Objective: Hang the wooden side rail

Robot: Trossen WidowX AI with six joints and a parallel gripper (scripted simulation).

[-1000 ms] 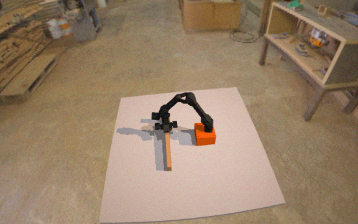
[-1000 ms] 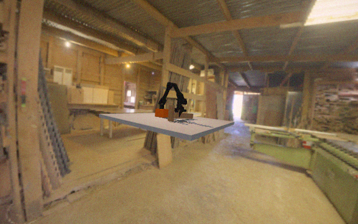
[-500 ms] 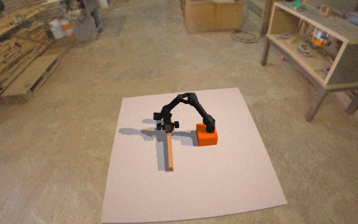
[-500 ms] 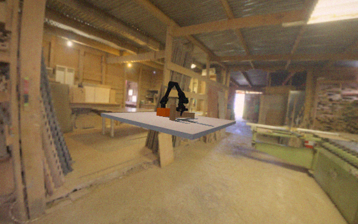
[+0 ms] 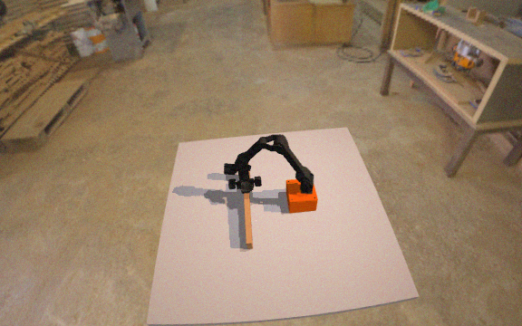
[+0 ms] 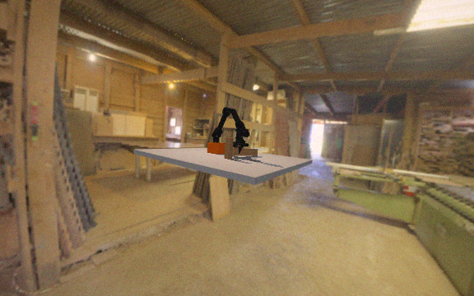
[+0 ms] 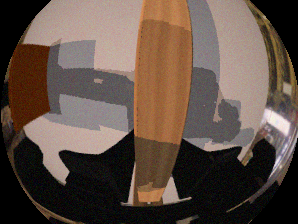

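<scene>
Now: gripper tip 20 mm short of the upright headboard post, 140 mm to the left of it and 40 mm below it.
</scene>
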